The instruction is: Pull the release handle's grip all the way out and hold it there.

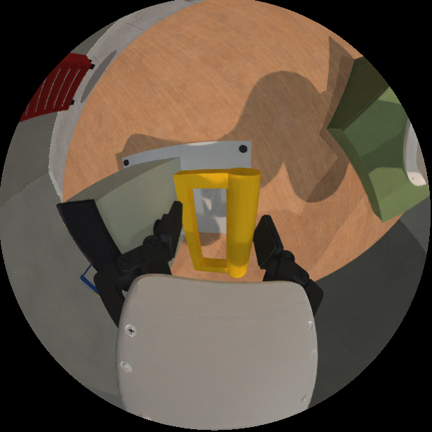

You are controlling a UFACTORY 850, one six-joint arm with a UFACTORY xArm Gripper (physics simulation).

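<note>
The yellow release handle (242, 220) is a rectangular frame with a thick round grip bar on its right side. It stands beside a grey-green housing (140, 197) with a black end, over a light grey mounting plate (200, 150) with dark bolts. My gripper (220, 219) is shut on the handle: the left finger is against the frame's left bar and the right finger is beside the round grip. How far the grip stands out from the housing is hard to tell from this angle.
A green angular object (365, 155) with a white part stands at the right on the wooden table top (200, 75). A red slatted object (57, 87) is at the upper left, past the table's pale edge. A small blue piece (89, 283) shows at the lower left.
</note>
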